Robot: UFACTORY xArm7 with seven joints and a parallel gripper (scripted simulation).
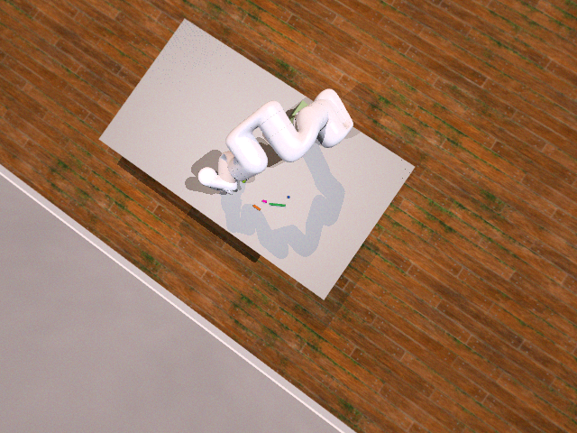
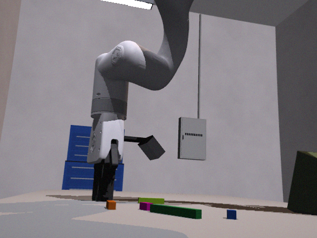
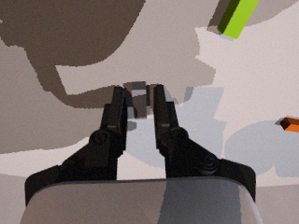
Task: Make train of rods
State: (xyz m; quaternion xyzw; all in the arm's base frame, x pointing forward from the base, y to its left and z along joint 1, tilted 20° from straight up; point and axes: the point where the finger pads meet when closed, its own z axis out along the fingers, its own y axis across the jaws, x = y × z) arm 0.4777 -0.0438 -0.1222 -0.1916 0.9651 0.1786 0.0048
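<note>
The grey rod lies 20 mm below my hand. Round my hand: orange rod: 30 mm behind, 170 mm to the left, 20 mm below; then lime rod: 100 mm behind, 30 mm to the left, 20 mm below; then magenta rod: 80 mm behind, 180 mm to the left, 20 mm below.
</note>
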